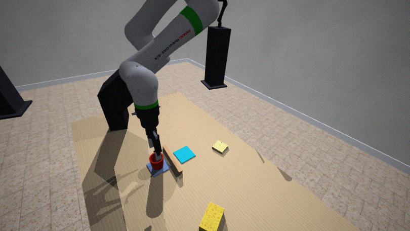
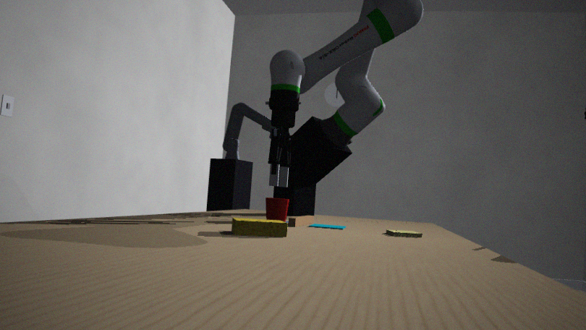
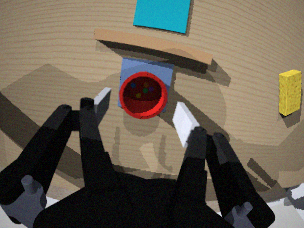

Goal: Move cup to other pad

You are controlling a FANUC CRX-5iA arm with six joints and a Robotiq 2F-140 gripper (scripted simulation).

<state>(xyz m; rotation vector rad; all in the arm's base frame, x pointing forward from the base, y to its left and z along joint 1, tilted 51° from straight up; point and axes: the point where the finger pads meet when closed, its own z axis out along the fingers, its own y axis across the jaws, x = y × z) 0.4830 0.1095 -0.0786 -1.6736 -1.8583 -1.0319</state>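
The red cup is 110 mm below my hand. Also, from my hand: cyan pad 160 mm to the left, 150 mm below, 30 mm behind; blue pad 150 mm below; wooden rail 130 mm below, 80 mm to the left, 10 mm behind.
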